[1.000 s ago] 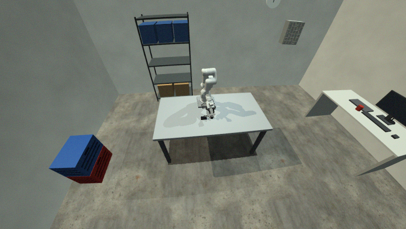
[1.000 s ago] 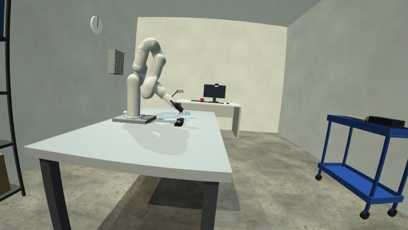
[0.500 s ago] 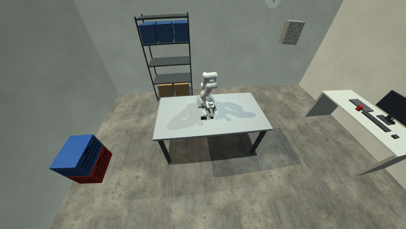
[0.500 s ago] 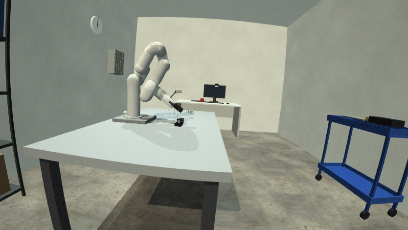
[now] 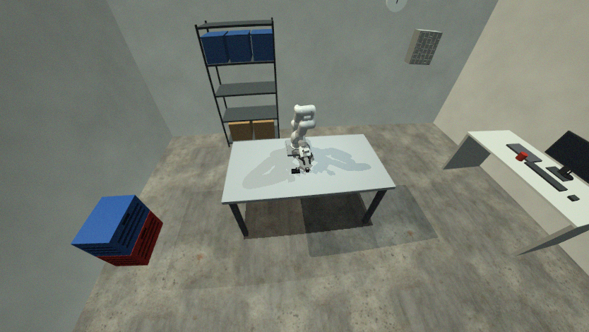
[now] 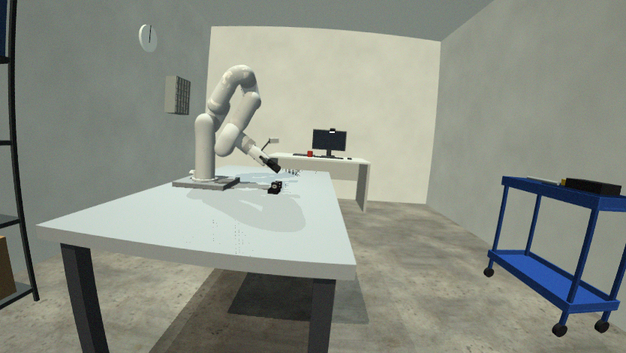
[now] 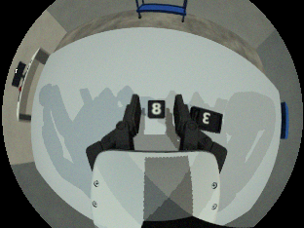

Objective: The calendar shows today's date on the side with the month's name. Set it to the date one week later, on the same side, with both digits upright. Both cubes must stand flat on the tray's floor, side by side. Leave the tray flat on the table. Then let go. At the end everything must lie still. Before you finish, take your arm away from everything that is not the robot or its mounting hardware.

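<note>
The cube is 10 mm ahead of my hand, 10 mm to the left of it and 80 mm below it.
</note>
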